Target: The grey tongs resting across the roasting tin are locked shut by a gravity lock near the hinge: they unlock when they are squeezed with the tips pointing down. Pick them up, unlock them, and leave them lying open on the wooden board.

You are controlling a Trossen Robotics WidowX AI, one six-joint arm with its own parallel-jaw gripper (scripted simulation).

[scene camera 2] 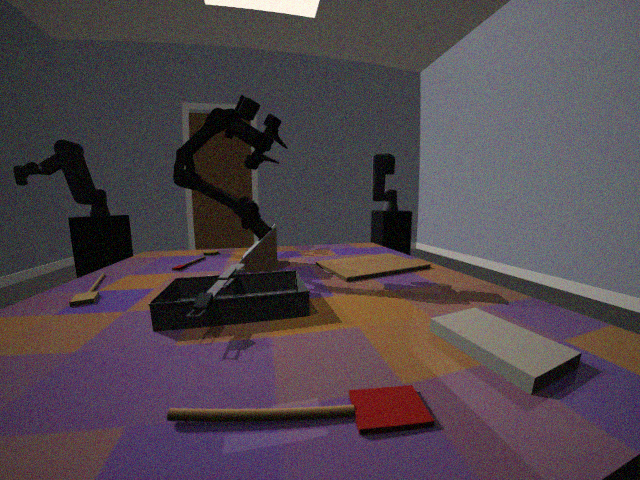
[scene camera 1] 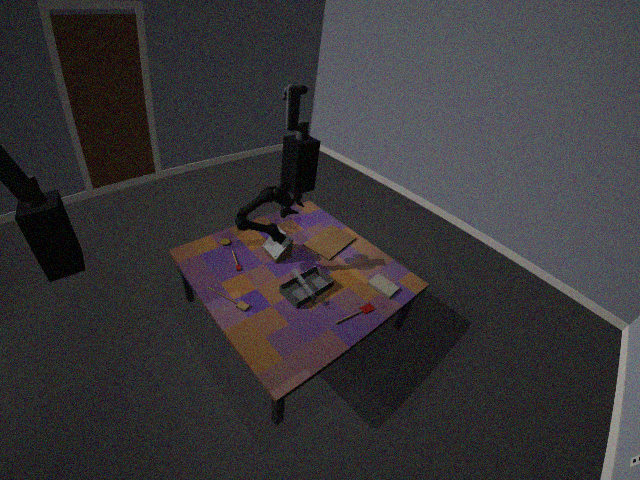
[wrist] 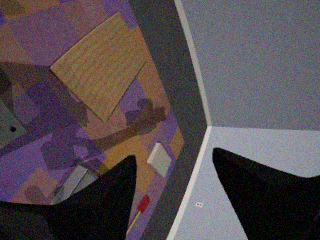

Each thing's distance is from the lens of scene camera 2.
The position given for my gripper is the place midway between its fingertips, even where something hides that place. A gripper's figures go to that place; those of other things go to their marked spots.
my gripper (scene camera 2: 282, 155): 0.83 m
white block (scene camera 2: 531, 362): 0.43 m
